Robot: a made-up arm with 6 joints.
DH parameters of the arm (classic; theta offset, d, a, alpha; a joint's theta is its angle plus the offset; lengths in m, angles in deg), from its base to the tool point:
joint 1: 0 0.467 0.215 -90
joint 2: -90 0 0.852 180
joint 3: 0 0 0.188 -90
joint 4: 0 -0.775 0 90
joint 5: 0 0 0 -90
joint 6: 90 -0.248 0 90
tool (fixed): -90 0 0 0
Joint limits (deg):
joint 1: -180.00..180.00
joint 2: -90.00..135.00
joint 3: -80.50..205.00
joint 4: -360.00..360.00
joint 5: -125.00..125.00
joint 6: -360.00..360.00
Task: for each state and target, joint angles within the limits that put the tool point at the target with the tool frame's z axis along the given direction. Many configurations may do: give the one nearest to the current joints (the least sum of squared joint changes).
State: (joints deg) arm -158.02 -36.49 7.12 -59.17 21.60 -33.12
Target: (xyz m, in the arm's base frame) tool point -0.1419 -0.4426 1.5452 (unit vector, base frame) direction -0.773 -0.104 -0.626
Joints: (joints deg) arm -118.05 -48.93 -28.93 -87.61 -19.55 -50.32
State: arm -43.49 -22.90 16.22 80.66 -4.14 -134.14
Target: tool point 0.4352 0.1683 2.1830 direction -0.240 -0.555 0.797
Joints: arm 0.58 -13.10 40.97 91.43 41.38 -139.29
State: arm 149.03 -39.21 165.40 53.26 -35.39 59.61
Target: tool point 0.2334 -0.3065 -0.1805 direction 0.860 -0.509 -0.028
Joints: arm 134.01 -63.90 204.98 90.69 10.48 104.93
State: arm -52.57 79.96 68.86 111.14 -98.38 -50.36
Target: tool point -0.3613 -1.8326 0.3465 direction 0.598 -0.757 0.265
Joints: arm -96.67 87.89 49.16 142.66 -103.83 -67.83
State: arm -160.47 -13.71 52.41 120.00 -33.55 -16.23
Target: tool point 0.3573 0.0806 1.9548 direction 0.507 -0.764 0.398
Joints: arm -178.52 -56.79 14.73 93.31 -16.75 -39.21
